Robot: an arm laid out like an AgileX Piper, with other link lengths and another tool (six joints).
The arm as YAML. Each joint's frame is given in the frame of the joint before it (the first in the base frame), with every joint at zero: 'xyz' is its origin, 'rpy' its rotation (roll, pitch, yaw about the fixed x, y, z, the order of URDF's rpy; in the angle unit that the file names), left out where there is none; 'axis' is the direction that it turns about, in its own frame. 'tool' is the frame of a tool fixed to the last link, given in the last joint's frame.
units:
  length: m
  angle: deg
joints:
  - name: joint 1
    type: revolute
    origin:
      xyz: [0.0, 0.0, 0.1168]
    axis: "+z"
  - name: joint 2
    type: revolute
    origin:
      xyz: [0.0, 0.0, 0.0]
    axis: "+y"
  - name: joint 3
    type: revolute
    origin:
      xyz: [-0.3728, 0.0, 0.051]
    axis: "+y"
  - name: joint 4
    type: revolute
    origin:
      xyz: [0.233, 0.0, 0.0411]
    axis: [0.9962, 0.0, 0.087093]
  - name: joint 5
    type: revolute
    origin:
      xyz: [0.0, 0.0, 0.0]
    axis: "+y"
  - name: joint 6
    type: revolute
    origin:
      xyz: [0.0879, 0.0, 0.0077]
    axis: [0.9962, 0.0, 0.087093]
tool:
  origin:
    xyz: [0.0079, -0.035, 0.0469]
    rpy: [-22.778, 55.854, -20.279]
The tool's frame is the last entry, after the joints.
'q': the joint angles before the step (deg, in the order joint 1, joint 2, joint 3, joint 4, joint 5, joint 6). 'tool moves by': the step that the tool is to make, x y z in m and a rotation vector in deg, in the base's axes. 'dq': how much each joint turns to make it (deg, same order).
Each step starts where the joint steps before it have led.
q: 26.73, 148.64, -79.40, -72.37, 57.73, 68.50
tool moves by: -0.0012, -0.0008, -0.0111, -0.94, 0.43, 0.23
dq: -0.01, 1.44, 0.01, -0.96, 0.27, 0.89
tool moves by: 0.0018, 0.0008, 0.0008, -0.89, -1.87, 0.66
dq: 0.01, 0.44, -0.21, -2.35, 0.78, 2.08
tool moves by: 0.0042, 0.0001, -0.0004, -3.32, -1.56, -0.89
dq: -0.01, 1.38, -2.00, -0.81, 3.77, 0.21
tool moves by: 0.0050, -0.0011, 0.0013, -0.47, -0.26, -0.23
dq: -0.36, 0.31, -1.35, 0.11, 0.66, -1.00
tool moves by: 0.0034, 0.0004, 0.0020, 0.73, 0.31, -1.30
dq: -0.05, 0.00, -1.61, 2.25, 0.25, -1.73
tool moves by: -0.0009, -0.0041, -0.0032, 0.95, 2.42, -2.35
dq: -0.28, 0.00, -0.68, 3.99, 0.04, -2.84
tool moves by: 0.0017, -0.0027, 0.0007, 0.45, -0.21, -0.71
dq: -0.34, -0.01, -0.45, 0.53, -0.07, -0.12
